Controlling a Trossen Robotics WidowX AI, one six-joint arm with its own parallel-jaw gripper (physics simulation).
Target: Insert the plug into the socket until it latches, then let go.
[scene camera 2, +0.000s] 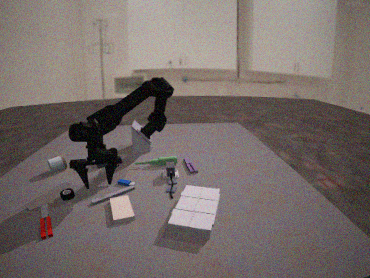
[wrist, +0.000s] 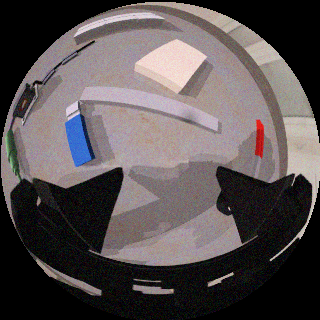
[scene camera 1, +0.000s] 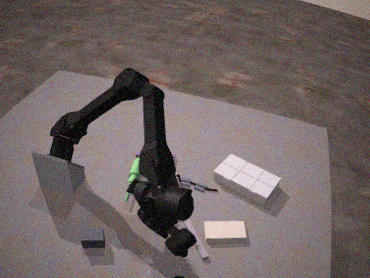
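The blue plug with its pale metal tip lies flat on the table; the arm hides it in scene camera 1. The socket is a dark block with an opening, standing on a small pale bracket with a dark cable beside it; in scene camera 1 the arm largely covers it. My gripper is open and empty, its fingers wide apart and pointing down above the table. The plug lies outside the fingers, ahead of the left finger in the wrist view. Plug and socket are apart.
A grey bar lies near the plug. Around are a beige block, white gridded block, green screwdriver, purple piece, black ring, red-handled tool and pale cylinder.
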